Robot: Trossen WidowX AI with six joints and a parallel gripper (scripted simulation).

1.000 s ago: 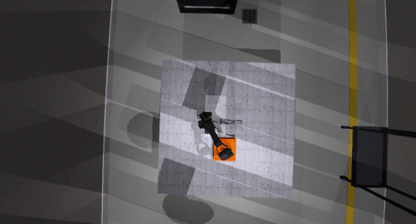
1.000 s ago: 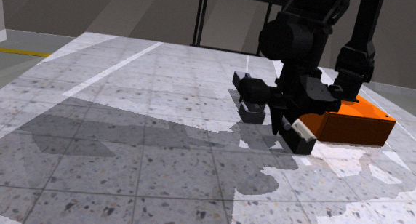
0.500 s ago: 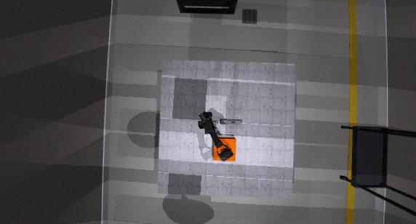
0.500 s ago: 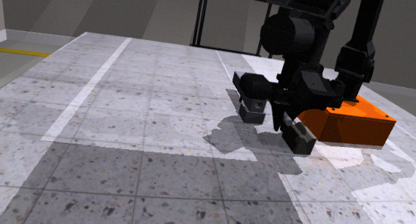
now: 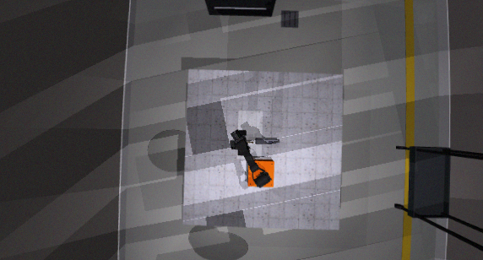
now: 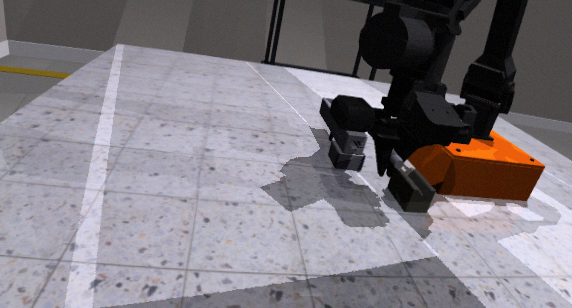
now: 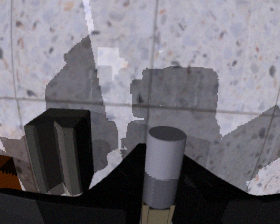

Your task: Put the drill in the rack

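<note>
The rack is 7 cm behind my gripper tip, 3 cm to the right of it and 4 cm below it. The rest, counted from my gripper tip: key 22 cm to the right, 1 cm below; block housing 20 cm to the right, 1 cm below; drill 4 cm to the right, 3 cm above.
</note>
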